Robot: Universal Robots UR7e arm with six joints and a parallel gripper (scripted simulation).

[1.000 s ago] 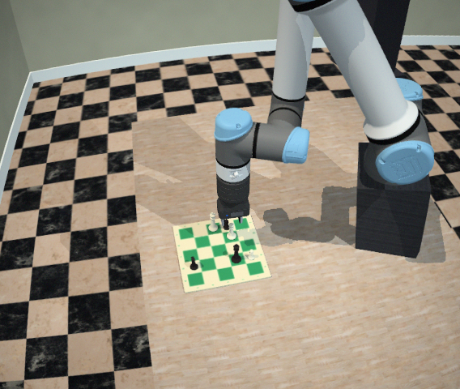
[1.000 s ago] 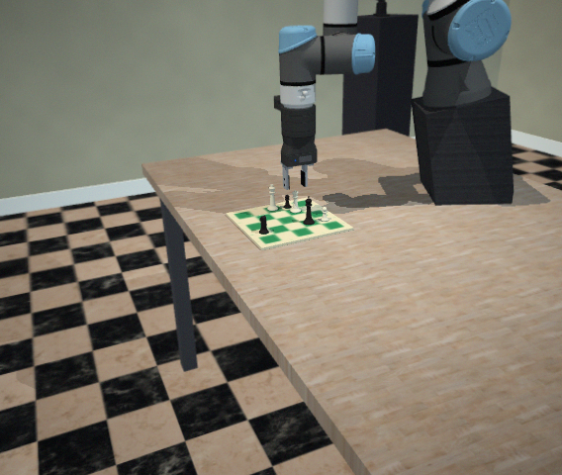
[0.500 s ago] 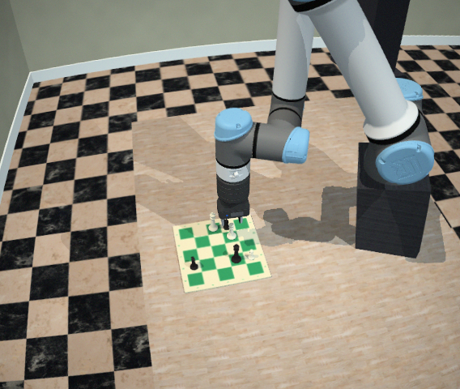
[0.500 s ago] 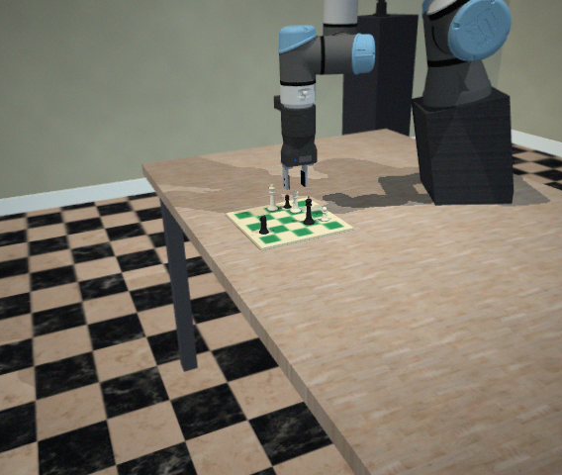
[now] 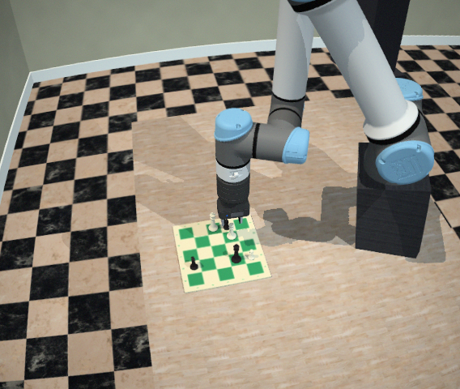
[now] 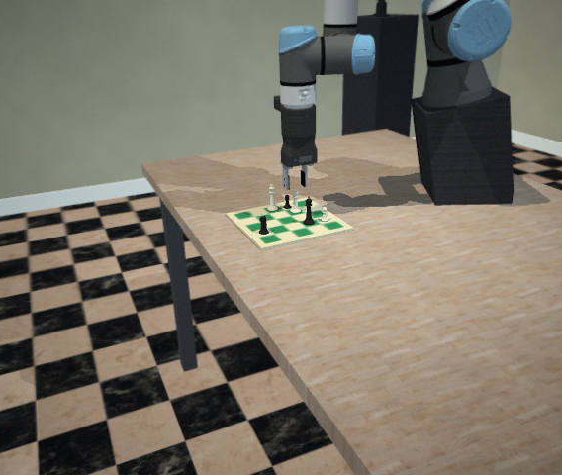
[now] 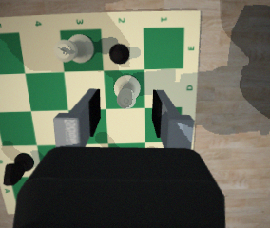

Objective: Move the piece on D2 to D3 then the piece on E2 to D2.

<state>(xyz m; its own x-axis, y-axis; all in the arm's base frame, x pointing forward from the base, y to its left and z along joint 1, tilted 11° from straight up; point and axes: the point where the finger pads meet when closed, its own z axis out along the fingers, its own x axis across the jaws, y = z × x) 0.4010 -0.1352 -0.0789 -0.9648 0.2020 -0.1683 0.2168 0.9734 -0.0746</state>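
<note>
Right now the black pawn is 60 mm below my hand and 30 mm to the right of it. Also, from my hand: tall white piece: 50 mm to the right, 50 mm below, 40 mm ahead; then green-and-cream board: 80 mm below, 50 mm ahead, 30 mm to the left; then small white piece: 90 mm to the left, 60 mm below, 20 mm behind.
</note>
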